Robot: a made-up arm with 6 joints.
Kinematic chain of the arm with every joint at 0, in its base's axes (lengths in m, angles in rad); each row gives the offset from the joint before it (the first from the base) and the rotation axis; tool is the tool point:
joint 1: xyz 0 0 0.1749 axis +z
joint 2: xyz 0 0.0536 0 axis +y
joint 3: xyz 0 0 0.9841 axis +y
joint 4: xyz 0 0 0.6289 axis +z
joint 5: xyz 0 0 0 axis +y
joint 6: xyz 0 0 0.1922 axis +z
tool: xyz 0 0 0
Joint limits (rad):
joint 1: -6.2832..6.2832
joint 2: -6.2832..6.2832
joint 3: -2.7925..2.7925
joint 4: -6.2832..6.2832
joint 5: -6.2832..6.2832
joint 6: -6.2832..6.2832
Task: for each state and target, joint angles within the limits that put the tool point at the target. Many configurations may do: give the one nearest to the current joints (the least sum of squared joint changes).
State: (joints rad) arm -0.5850 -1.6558 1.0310 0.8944 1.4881 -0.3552
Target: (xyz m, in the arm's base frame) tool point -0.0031 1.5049 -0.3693
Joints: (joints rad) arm -1.4252 -2.1846 0.5139 1.0588 1.3055 -0.3552
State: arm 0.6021 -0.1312 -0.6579 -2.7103 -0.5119 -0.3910
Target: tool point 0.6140 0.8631 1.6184
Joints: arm 0.8690 0.6714 -0.1821 -2.7080 -0.4449 -0.3910
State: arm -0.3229 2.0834 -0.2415 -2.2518 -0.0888 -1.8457
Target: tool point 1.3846 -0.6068 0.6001
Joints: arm -0.4429 1.7634 -1.0285 -2.2590 0.0576 -1.8457
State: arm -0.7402 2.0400 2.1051 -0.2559 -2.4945 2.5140
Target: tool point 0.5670 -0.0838 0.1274
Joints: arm -0.2283 1.4417 2.7925 -0.2153 -3.3104 2.5140
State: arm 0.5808 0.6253 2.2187 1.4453 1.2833 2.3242
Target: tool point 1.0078 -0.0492 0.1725
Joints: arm -0.2777 0.8379 1.9250 1.5089 1.1531 2.3242
